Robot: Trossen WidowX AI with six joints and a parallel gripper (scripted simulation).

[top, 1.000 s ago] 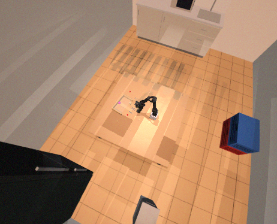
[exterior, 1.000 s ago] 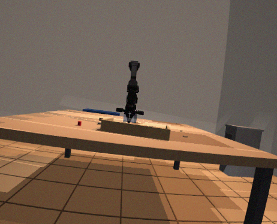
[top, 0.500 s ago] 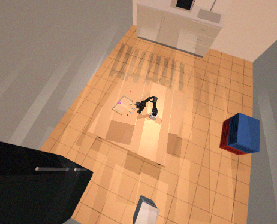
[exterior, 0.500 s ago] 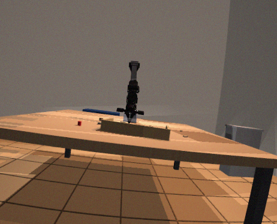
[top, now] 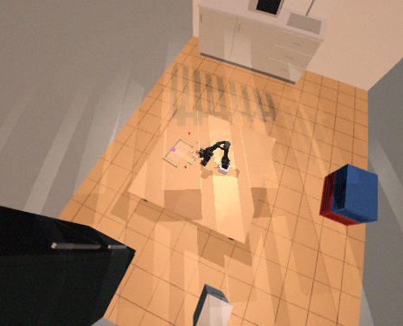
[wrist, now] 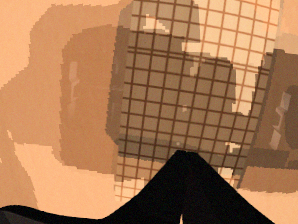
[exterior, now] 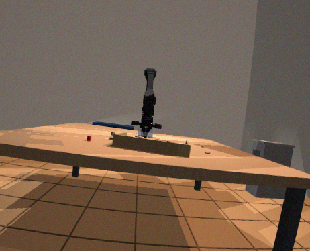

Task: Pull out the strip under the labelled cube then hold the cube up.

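Right now my gripper tip is 10 cm short of the checkered strip and 1 cm to the left of it.
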